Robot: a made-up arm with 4 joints.
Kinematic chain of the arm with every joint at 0, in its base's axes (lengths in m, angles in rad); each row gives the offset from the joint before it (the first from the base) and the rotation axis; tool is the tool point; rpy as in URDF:
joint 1: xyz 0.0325 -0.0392 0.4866 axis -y
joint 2: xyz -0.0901 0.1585 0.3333 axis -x
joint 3: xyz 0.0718 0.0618 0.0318 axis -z
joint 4: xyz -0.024 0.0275 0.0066 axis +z
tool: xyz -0.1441 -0.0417 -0.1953 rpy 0 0 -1.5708
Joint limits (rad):
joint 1: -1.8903..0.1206
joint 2: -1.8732..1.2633
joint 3: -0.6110..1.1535
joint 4: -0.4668..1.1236
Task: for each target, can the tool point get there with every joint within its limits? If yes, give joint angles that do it. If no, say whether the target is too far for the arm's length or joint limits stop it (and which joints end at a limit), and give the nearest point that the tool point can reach.
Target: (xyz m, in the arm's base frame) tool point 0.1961 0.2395 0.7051
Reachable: yes | joints -1.2025 -0.9664 0.0902 0.6023
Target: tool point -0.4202 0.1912 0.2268
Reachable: no: joint limits stop it (at a limit: joint 1, joint 4) | nearest point -0.1435 0.1497 0.5722 | short by 0.444 m
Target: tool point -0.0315 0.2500 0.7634
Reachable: yes | joints -0.3209 -0.7940 0.7779 0.9923
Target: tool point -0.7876 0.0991 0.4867
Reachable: no: too far | nearest point -0.1838 0.1046 0.6240 | short by 0.619 m
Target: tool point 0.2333 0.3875 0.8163
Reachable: yes | joints -0.7929 -0.7685 0.9554 -0.3007
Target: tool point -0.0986 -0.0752 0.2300
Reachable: no: joint limits stop it (at a limit: joint 1, joint 2, joint 4) | nearest point -0.0503 0.0401 0.5412 | short by 0.335 m
